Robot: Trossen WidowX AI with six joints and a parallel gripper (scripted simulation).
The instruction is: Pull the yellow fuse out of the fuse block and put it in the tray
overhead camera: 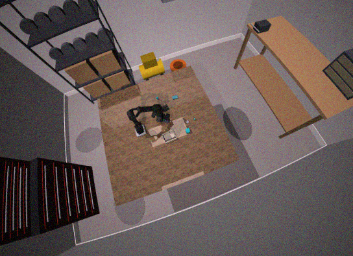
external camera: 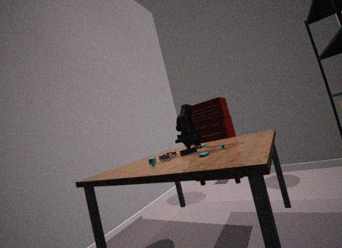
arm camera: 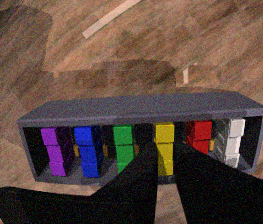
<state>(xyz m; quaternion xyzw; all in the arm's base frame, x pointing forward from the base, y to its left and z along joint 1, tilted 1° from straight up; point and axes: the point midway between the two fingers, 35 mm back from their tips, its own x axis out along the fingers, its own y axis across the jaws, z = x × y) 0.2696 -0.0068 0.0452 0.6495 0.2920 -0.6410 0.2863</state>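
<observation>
My gripper tip is 210 mm to the left of the white tray, 30 mm past it and 30 mm above it.
</observation>
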